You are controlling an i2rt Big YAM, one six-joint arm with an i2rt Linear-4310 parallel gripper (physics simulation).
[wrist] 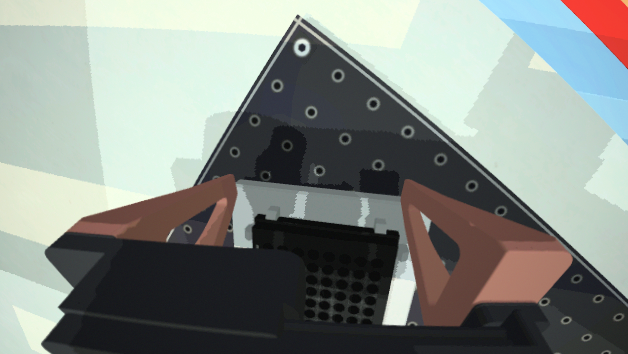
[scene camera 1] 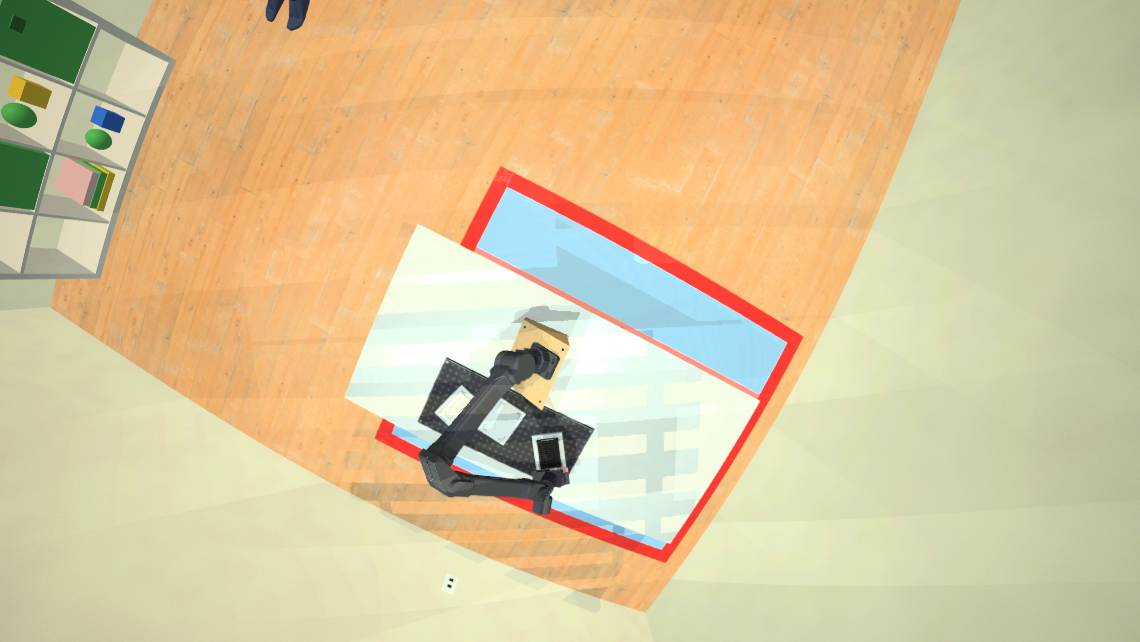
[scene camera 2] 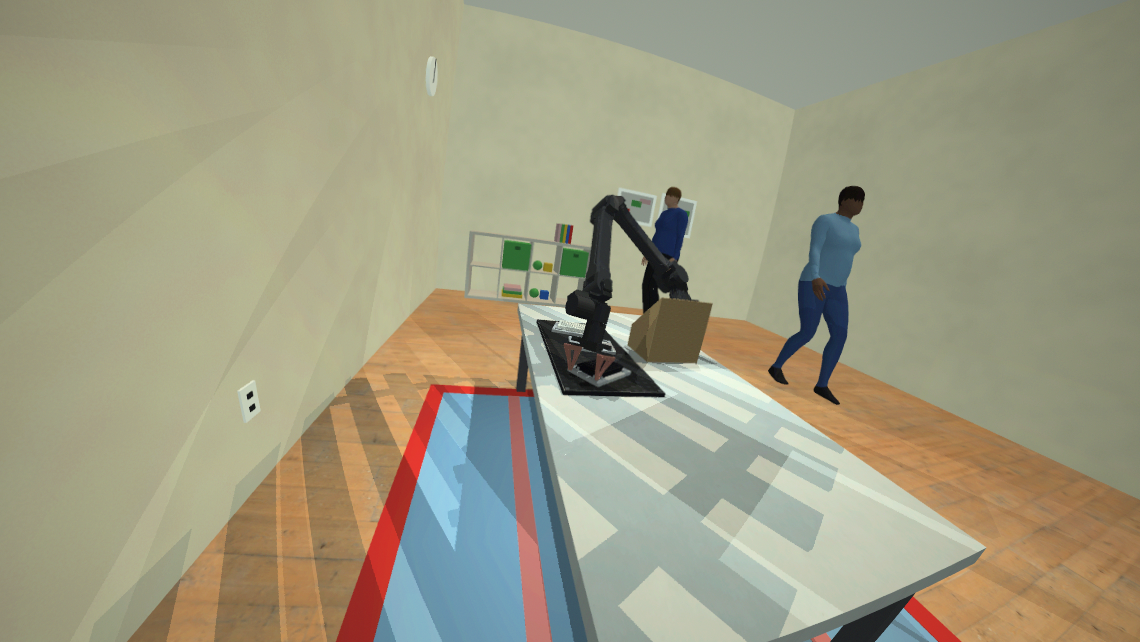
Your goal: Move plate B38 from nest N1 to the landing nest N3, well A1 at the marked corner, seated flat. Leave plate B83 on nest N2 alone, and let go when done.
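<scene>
A black many-welled plate (scene camera 1: 548,452) (wrist: 345,292) sits in a pale nest (scene camera 1: 563,443) (wrist: 332,196) at the right end of the dark board in scene camera 1. My gripper (scene camera 2: 587,371) (wrist: 317,186) is open, one finger on each side of this plate and nest, with a gap on both sides; its body hides the plate's near part and left side in the wrist view. A pale middle nest (scene camera 1: 502,422) is partly behind my arm. A white plate-like item (scene camera 1: 454,404) (scene camera 2: 568,326) is at the board's far end. Plate labels, nest labels and the marked corner are not readable.
The dark perforated board (scene camera 1: 578,434) (scene camera 2: 638,389) (wrist: 310,95) lies on the white table (scene camera 1: 638,398) (scene camera 2: 757,510). A tan block (scene camera 1: 544,390) (scene camera 2: 678,330) stands beside it. My arm (scene camera 1: 486,398) (scene camera 2: 599,247) arches over the board. Two people (scene camera 2: 672,223) (scene camera 2: 833,271) are beyond the table.
</scene>
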